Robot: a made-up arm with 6 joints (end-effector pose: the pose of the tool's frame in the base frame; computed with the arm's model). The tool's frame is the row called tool. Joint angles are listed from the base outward.
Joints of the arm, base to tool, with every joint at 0 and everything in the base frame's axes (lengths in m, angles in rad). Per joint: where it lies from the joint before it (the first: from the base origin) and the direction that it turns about. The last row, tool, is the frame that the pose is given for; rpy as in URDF.
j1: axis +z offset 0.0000 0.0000 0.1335
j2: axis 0.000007 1 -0.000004 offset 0.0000 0.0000 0.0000
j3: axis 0.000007 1 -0.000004 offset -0.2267 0.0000 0.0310
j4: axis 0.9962 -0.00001 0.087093 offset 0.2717 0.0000 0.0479
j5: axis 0.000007 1 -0.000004 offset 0.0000 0.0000 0.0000
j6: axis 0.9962 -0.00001 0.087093 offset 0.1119 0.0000 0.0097
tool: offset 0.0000 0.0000 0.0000 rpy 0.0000 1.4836 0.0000
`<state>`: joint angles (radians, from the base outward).
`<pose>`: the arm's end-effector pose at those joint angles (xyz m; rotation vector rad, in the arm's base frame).
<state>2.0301 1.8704 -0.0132 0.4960 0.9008 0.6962</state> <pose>-0.0269 -0.0401 0.0138 0.9293 -2.2294 1.3468</pose>
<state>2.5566 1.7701 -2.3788 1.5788 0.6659 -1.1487</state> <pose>-0.3203 0.1288 0.6012 1.4780 0.1963 -2.6010</pose>
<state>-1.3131 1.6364 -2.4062 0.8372 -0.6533 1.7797</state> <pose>0.0100 -0.2367 0.6785 0.0723 -0.5459 1.1042</pose>
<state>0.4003 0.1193 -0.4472 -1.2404 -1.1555 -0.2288</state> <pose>0.0068 0.1084 0.3729 -1.0727 -0.3488 -0.3476</pose>
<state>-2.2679 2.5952 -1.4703 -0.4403 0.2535 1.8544</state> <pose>-0.2682 -0.3016 -0.1063 2.7751 -0.8118 -0.3217</pose>
